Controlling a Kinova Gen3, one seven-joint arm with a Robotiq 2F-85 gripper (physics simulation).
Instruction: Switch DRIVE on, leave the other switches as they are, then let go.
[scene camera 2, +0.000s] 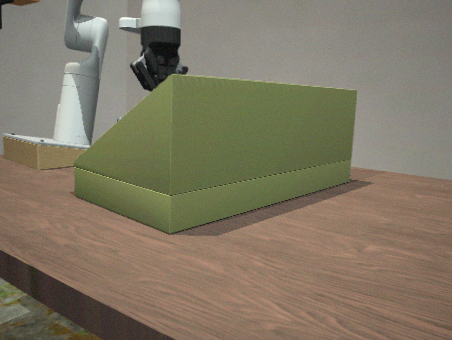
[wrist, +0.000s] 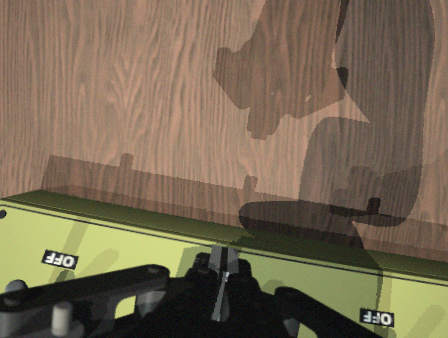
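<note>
The green sloped switch box stands on the table. In the wrist view its panel shows upside-down OFF labels, one at the lower left and one at the lower right. A grey switch tip shows at the lower left, partly behind the gripper's linkage. A small grey tip shows at the slope's edge in the scene view. No name label shows, so I cannot tell which switch is DRIVE. My gripper is shut and empty, low over the panel; the box's top edge hides its fingertips in the scene view, and it hides the panel's middle in the wrist view.
The arm's base stands on a wooden block at the left, behind the box. The table has its front edge at the lower left of the scene view. Shadows of the arm and box lie on the table in the wrist view.
</note>
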